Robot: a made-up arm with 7 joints. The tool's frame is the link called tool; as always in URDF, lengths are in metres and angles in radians.
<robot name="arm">
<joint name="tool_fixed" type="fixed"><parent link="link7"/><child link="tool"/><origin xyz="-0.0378 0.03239 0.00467" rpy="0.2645 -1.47 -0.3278"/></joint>
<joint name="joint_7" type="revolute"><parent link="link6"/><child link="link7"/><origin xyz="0.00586 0.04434 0.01" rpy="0.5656 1.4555 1.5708"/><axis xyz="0 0 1"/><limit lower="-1.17" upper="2.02"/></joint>
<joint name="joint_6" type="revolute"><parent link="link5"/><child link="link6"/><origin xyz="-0.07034 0.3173 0.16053" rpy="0 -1.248 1.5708"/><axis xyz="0 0 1"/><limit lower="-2.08" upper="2.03"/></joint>
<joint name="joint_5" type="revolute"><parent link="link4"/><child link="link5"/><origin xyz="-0.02 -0.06 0.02" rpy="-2.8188 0.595 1.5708"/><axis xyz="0 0 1"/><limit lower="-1.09" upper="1.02"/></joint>
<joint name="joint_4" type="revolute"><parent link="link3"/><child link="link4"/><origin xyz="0 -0.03 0.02" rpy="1.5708 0 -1.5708"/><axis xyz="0 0 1"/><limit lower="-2.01" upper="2.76"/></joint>
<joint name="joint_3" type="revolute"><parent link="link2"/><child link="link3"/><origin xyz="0.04 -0.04 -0.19" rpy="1.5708 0 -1.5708"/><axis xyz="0 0 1"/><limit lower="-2.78" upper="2.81"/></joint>
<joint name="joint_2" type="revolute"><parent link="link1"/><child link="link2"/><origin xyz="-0.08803 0.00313 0.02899" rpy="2.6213 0.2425 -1.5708"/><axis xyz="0 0 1"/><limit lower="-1.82" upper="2.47"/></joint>
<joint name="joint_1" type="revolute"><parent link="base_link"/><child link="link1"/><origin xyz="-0.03 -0.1 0.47" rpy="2.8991 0.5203 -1.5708"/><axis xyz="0 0 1"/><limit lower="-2.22" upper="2.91"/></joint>
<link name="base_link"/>
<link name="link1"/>
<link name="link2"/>
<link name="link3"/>
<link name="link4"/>
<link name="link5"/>
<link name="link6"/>
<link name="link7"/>
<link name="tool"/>
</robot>
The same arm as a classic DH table. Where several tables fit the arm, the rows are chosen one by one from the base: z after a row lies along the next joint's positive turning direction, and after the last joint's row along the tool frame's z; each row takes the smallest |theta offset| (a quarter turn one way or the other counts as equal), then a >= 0, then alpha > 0; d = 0 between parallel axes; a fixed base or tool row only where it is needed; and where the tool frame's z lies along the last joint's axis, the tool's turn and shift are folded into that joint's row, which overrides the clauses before.
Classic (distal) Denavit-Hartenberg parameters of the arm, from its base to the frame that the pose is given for. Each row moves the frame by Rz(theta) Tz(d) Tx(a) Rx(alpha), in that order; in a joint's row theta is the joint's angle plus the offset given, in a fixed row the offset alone. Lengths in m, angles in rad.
base (fixed): a -0.0714  alpha -2.5723  d 0.3510  theta_offset 0.4617
joint_1: a 0.0311  alpha 2.5723  d 0.0164  theta_offset 0.0000
joint_2: a -0.0400  alpha -1.5708  d -0.0371  theta_offset 1.1091
joint_3: a 0.0300  alpha 1.5708  d -0.0200  theta_offset 1.5708
joint_4: a 0.0136  alpha 2.4742  d 0.0984  theta_offset -0.5381
joint_5: a 0.0704  alpha -1.2480  d 0.3665  theta_offset 1.1325
joint_6: a 0.0189  alpha 1.4735  d -0.3285  theta_offset 1.0022
joint_7: a 0.0300  alpha -1.4735  d 0.0415  theta_offset 0.0000
tool (fixed): a 0.0000  alpha 0.0000  d 0.0399  theta_offset -1.5972
Joint limits (rad, base to tool): -2.2200..2.9100 -1.8200..2.4700 -2.7800..2.8100 -2.0100..2.7600 -1.0900..1.0200 -2.0800..2.0300 -1.1700..2.0200

